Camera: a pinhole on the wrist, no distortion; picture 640 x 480 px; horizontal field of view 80.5 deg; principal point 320.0 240.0 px. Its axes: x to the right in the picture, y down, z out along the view. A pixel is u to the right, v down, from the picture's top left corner.
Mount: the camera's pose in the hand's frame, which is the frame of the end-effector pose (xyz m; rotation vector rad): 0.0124 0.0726 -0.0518 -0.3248 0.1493 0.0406
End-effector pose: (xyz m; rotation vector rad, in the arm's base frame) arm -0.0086 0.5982 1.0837 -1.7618 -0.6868 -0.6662
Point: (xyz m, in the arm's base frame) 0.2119 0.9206 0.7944
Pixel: 243 269
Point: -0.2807 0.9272 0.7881
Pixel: outside the picture
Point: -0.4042 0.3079 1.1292
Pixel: behind the camera
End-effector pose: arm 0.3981 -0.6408 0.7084 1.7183 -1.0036 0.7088
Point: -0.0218 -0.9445 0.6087
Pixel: 84 407
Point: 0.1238 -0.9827 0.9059
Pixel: 391 425
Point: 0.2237 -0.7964 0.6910
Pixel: 153 300
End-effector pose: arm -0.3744 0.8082 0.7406 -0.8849 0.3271 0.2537
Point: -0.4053 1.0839 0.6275
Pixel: 316 412
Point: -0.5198 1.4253 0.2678
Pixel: outside the picture
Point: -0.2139 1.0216 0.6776
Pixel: 548 186
